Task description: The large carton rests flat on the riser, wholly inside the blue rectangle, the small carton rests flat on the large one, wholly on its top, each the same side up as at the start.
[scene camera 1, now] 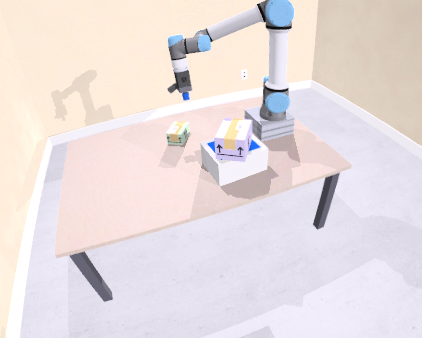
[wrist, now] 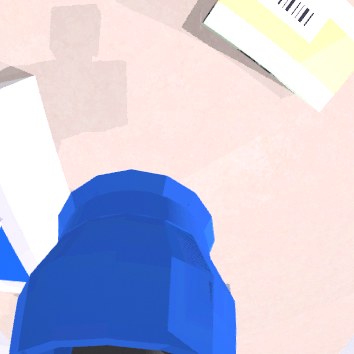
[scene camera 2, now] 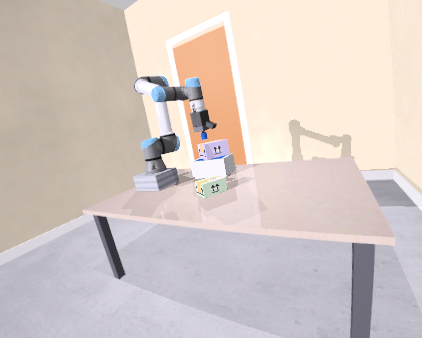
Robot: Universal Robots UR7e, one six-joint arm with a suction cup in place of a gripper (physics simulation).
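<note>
The large lilac carton (scene camera 1: 233, 139) (scene camera 2: 215, 149) rests on the white riser (scene camera 1: 242, 168) (scene camera 2: 212, 168) (wrist: 31, 130), arrows up, turned askew to the blue rectangle (scene camera 1: 255, 145) (wrist: 10, 257). Blue shows at both its sides; in scene camera 1 its near corner reaches past the rectangle and the riser's front edge. The small green carton (scene camera 1: 178, 134) (scene camera 2: 212, 187) (wrist: 305, 47) stands upright on the table, apart from the riser, arrows up. My gripper, a blue suction cup (scene camera 1: 186, 99) (scene camera 2: 204, 137) (wrist: 134, 182), is open, with nothing on it, high above the table; the small carton lies off to its upper right in the wrist view.
The arm's base stands on a grey block (scene camera 1: 272, 129) (scene camera 2: 156, 180) on the table (scene camera 1: 115, 185) (scene camera 2: 300, 200), beside the riser. Walls stand beyond the table, one with an orange door (scene camera 2: 212, 75).
</note>
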